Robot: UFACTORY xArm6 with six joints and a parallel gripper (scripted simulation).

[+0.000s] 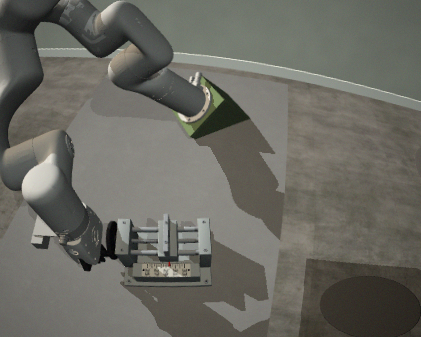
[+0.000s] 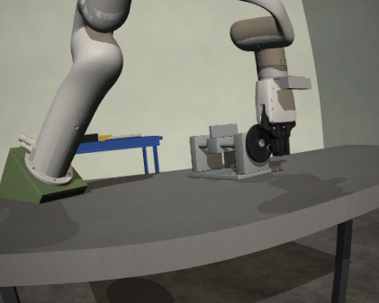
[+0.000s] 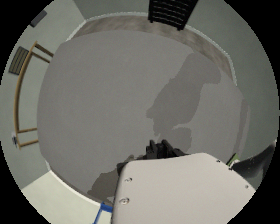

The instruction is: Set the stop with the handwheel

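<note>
My gripper is now 2 cm to the right of the black handwheel and 1 cm past it. Round my hand: movable stop (15 cm to the left, 6 cm behind, 3 cm above).
</note>
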